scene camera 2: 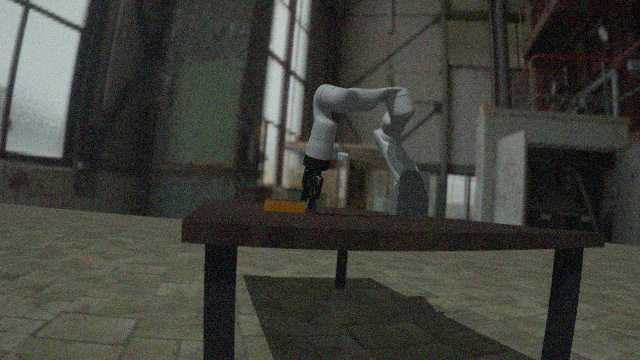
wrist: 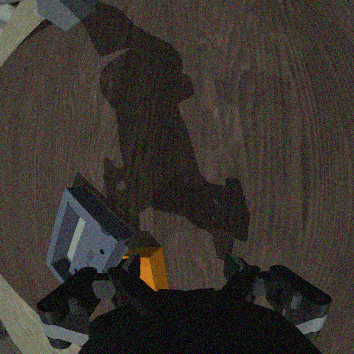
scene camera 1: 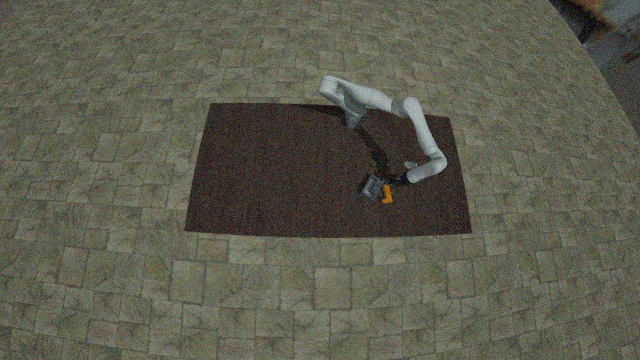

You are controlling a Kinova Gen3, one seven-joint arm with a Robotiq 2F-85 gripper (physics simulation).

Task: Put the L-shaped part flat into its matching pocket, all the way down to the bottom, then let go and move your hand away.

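Places are measured from the arm's base along level axes (x left, y back, z up), in centimetres.
Where they show: gripper, fingertip midpoint: [scene camera 2: 306, 205] [wrist: 181, 264] [scene camera 1: 392, 185]; arm's base, link origin: [scene camera 2: 409, 182] [scene camera 1: 356, 110].
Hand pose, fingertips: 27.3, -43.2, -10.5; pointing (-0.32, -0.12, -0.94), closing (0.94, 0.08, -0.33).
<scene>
Things, the pixels of their top centre, and the offset from my fingertips, as dx, dy, dz. Level surfaces: height alone.
- orange L-shaped part, top centre: [wrist: 133, 300] [scene camera 2: 285, 201] [scene camera 1: 386, 193] -4.7, -5.9, +0.6
- grey-blue block with the pocket, top centre: [wrist: 70, 255] [scene camera 2: 291, 199] [scene camera 1: 373, 187] -13.3, -3.0, +1.2
- dark wooden table, surface height: dz -2.4
The orange L-shaped part [scene camera 1: 388, 194] [scene camera 2: 285, 206] [wrist: 156, 267] lies flat on the table, outside the pocket. The grey-blue block with the pocket [scene camera 1: 372, 187] [wrist: 95, 250] sits close beside it, to its left in the first scene view and the wrist view. My gripper [scene camera 1: 391, 181] [scene camera 2: 311, 204] [wrist: 181, 264] is open and low over the table at the near end of the part. In the wrist view the left finger overlaps the part's left side, and the right finger stands apart from it. The gripper body hides the rest of the part there.
The dark wooden table [scene camera 1: 270, 170] [scene camera 2: 400, 232] [wrist: 270, 125] bears all of this. The arm's base [scene camera 1: 354, 118] [scene camera 2: 412, 195] [wrist: 62, 12] stands at its far edge in the first scene view. The arm's shadow crosses the table in the wrist view.
</scene>
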